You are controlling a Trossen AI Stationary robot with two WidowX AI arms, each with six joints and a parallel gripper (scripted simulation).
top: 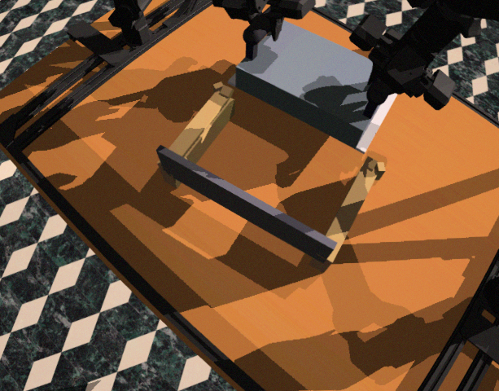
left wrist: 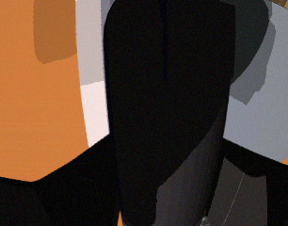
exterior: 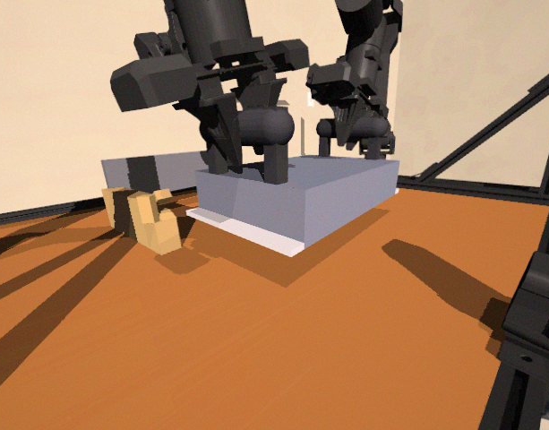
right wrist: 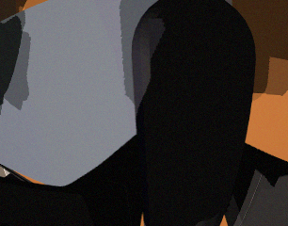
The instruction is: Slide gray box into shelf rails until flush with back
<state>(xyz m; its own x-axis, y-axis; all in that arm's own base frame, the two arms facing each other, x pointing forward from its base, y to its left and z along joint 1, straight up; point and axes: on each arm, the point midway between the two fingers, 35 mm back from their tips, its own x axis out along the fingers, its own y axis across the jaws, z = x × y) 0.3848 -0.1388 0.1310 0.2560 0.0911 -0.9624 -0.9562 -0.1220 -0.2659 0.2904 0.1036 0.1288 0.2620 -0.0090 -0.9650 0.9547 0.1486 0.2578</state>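
The gray box is 2 cm behind my right hand, 12 cm to the left of it and 5 cm below it. Also, from my right hand: dark back plate: 28 cm ahead, 19 cm to the left, 7 cm below.
The gray box is 2 cm ahead of my left hand, 12 cm to the right of it and 5 cm below it. The rest, counted from my left hand: dark back plate (31 cm ahead, 5 cm to the right, 7 cm below).
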